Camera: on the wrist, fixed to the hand. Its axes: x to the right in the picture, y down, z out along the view.
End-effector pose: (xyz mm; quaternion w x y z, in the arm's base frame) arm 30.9 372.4 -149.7 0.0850 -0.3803 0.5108 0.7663
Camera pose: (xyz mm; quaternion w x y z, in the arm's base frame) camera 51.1 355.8 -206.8 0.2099 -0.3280 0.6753 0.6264
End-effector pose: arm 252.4 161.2 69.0 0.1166 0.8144 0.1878 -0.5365
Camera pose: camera 272.6 219.5 57.2 0.0932 -0.7939 -0.0585 0.5980
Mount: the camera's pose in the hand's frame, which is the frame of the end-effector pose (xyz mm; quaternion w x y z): 28.5 -43.8 -34.9 0.9675 0.2494 -0.0367 -0.0183
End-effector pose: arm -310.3 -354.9 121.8 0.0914 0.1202 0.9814 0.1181
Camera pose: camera -354.1 -396.2 139.7 0.0966 0.1255 0.9779 -0.1366
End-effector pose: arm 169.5 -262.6 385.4 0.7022 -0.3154 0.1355 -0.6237
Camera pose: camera 119.8 -300.6 391.3 0.7517 -0.1554 -0.0560 -0.6385
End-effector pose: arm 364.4 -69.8 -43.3 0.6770 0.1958 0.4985 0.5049
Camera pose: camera 355.1 -71.2 -105.4 0.6337 0.3677 0.5869 0.3446
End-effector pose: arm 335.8 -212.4 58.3 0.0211 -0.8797 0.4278 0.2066
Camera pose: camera 396.8 -213.3 73.2 0.2593 -0.8461 0.4486 0.1251
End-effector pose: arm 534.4 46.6 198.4 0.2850 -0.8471 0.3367 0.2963
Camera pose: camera 594.6 38.1 214.1 0.5048 -0.7438 0.3737 0.2286
